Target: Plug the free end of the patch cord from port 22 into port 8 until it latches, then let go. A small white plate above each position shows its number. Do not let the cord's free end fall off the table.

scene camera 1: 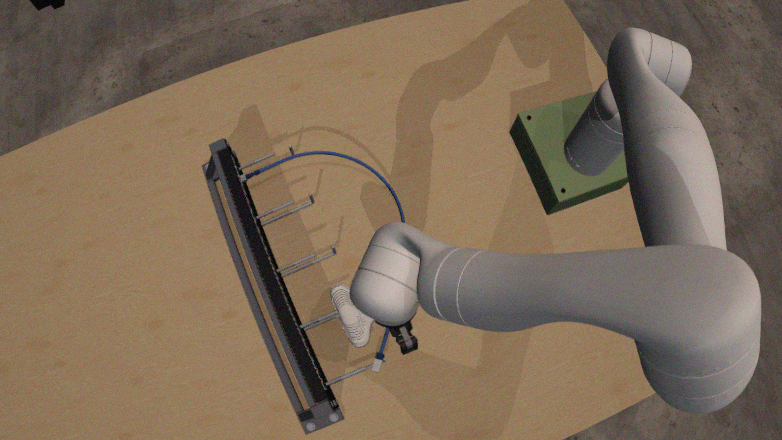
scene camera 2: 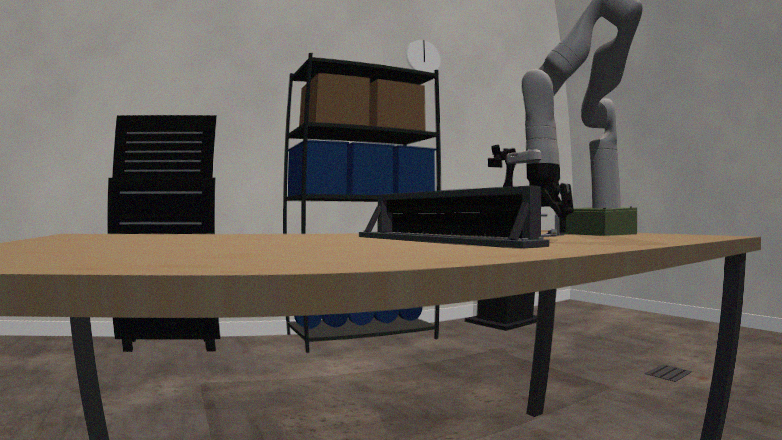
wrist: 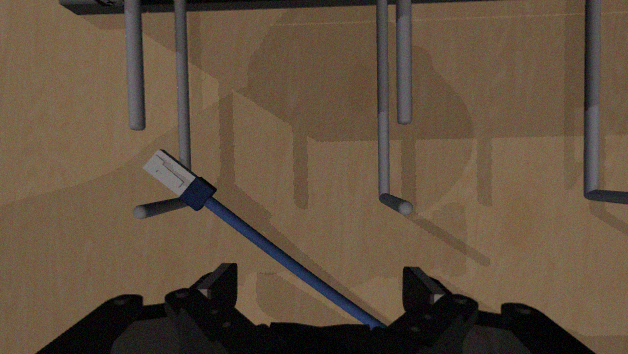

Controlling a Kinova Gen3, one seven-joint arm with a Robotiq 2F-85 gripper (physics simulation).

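Frame: origin at the arm's base, x left, y back, z up, level; centimetres.
Where they show: gripper, between the fingertips: [wrist: 319, 283]; arm's base, origin of its link: [scene camera 1: 587, 152] [scene camera 2: 606, 208].
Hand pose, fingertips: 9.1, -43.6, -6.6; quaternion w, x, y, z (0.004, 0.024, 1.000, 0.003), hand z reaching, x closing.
Each offset is from my fingertips to the centre of the thing, as dx, dy, dz. "spot": to the spot under its first point. Level surfaces: height alone.
The cord's free end, a clear plug {+6.9, -6.0, +1.6} [scene camera 1: 376, 365] [wrist: 169, 172] with a blue boot {+5.8, -4.9, +0.8} [scene camera 1: 380, 356] [wrist: 198, 193], lies across the bent end of a grey cable hook, tilted relative to the panel. The blue cord [scene camera 1: 333, 154] [wrist: 285, 260] arcs to its other plug {-30.2, -13.5, +7.1} [scene camera 1: 244, 177], seated near the panel's far end. The dark patch panel {-13.5, -12.7, +3.9} [scene camera 1: 276, 281] [scene camera 2: 453, 213] stands on the table; port 8 and its number plate cannot be made out. My gripper [wrist: 319, 283] is open, low over the table; in the wrist view the cord crosses the gap diagonally, behind the plug. Whether it touches the fingers is unclear.
Grey rods and hooks {spot: -13.4, -9.2, +0.6} [scene camera 1: 308, 264] [wrist: 383, 100] stick out from the panel's front towards my gripper. The arm's green base block [scene camera 1: 538, 158] [scene camera 2: 620, 221] stands on the wooden table {dz -1.2} [scene camera 1: 136, 300] [scene camera 2: 218, 257]. A shelf rack [scene camera 2: 307, 164] stands behind the table.
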